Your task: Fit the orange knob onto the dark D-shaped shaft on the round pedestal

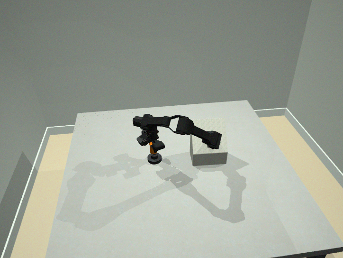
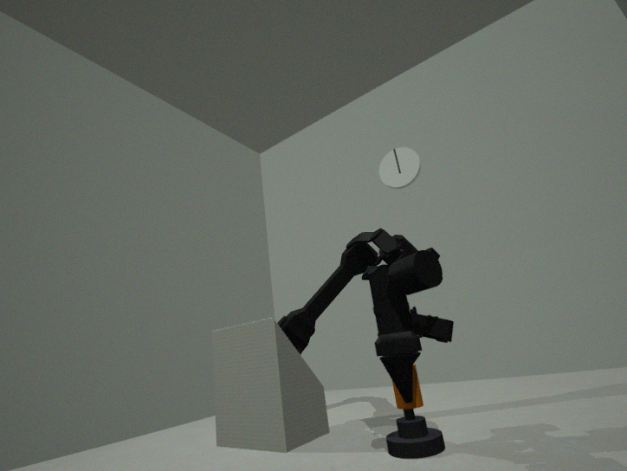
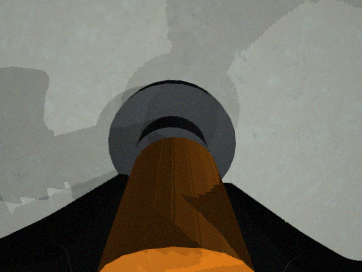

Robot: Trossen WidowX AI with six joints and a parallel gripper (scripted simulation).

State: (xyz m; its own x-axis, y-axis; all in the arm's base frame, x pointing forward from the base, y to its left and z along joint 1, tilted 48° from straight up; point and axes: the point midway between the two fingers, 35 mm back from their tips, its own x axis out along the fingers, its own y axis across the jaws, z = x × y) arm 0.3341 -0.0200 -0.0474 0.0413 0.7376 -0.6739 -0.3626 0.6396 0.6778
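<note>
Now: the orange knob 20 mm above my gripper tip. Also, from my gripper tip: dark pedestal 40 mm below.
</note>
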